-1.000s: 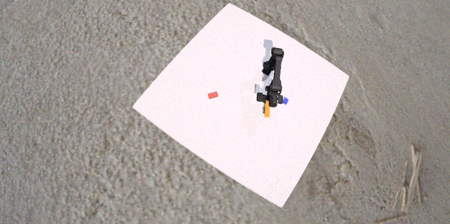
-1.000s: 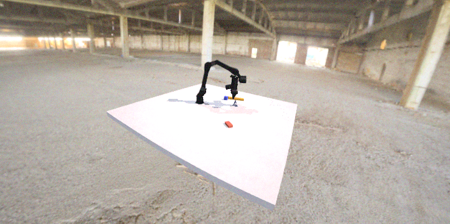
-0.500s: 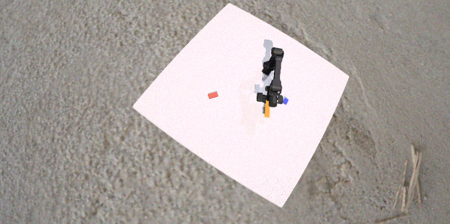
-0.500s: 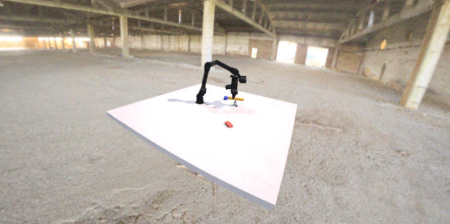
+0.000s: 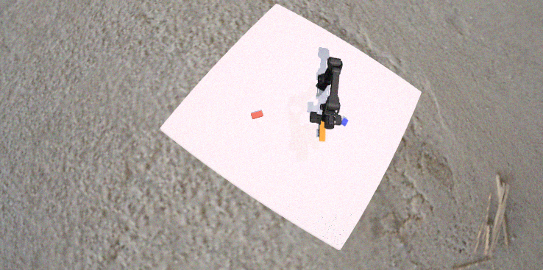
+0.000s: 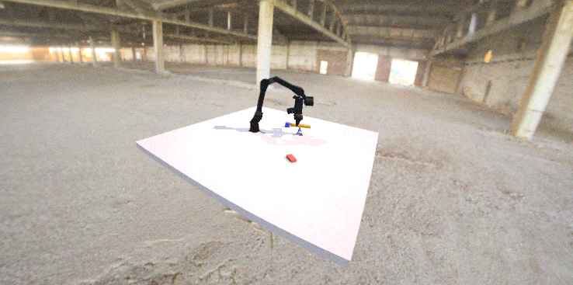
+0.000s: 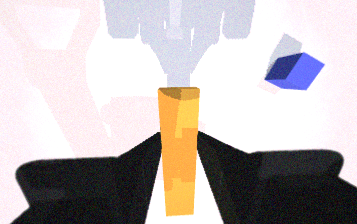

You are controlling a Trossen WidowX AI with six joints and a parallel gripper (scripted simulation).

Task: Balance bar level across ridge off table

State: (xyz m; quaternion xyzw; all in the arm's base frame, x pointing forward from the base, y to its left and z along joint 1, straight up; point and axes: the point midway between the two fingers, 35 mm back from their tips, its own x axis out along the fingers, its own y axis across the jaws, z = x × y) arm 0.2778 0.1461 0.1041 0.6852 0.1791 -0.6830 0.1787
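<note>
My gripper tip is 2 cm short of the bar and 1 cm to the right of it. The rest, counted from my gripper tip: blue cube 13 cm behind, 11 cm to the left, 5 cm below; red block 36 cm to the right, 15 cm ahead, 6 cm below.
</note>
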